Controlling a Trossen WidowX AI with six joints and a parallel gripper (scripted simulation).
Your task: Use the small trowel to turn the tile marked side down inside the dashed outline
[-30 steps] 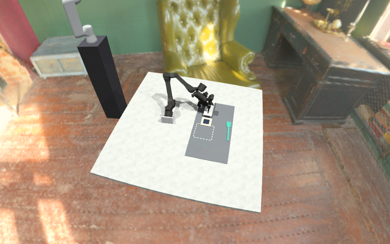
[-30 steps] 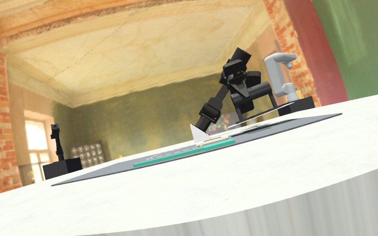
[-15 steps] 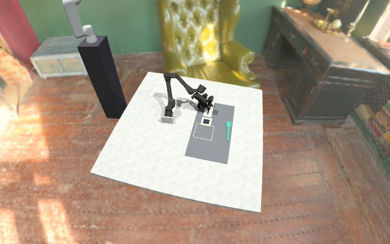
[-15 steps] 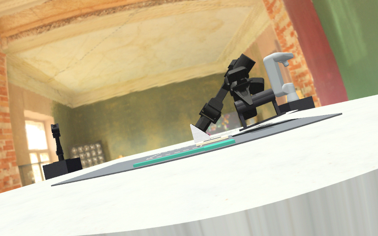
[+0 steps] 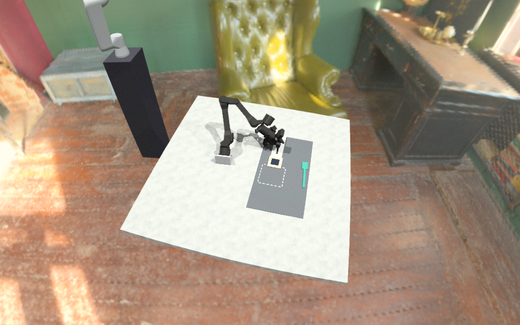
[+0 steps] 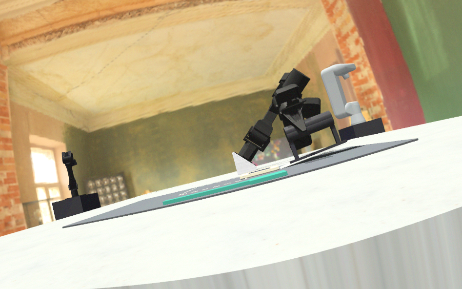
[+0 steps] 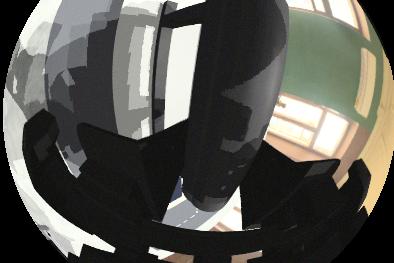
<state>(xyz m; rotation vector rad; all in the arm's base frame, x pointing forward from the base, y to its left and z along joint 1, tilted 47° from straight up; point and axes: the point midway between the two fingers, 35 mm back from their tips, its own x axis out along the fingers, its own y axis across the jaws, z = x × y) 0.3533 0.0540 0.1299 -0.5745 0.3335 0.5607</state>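
Right now the cream tile is 4 cm behind my gripper tip, 12 cm to the right of it and 5 cm below it. From my gripper tip the other things lie so: black-handled float: 3 cm behind, 1 cm below; teal trowel: 15 cm ahead, 19 cm to the right, 5 cm below; grey mat: 1 cm ahead, 19 cm to the right, 8 cm below.
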